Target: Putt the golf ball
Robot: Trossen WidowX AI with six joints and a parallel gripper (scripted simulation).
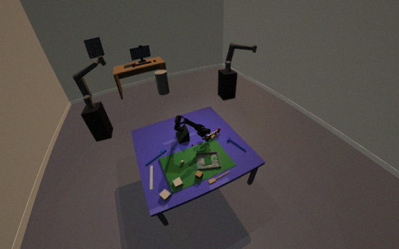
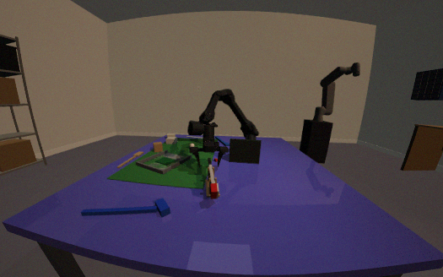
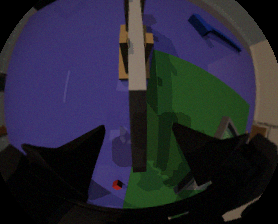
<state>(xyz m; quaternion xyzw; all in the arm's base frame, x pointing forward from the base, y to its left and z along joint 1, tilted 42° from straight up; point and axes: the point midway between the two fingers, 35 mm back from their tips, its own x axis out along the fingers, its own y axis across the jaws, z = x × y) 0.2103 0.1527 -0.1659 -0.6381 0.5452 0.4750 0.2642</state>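
The red putter lies 10 cm to the left of my gripper tip, 4 cm behind it and 2 cm above it. From my gripper tip the other things lie so: grey frame (29 cm ahead, 6 cm to the right, 3 cm below); blue putter (33 cm to the left, 19 cm ahead, 2 cm below); red marker (16 cm to the right, 3 cm below).
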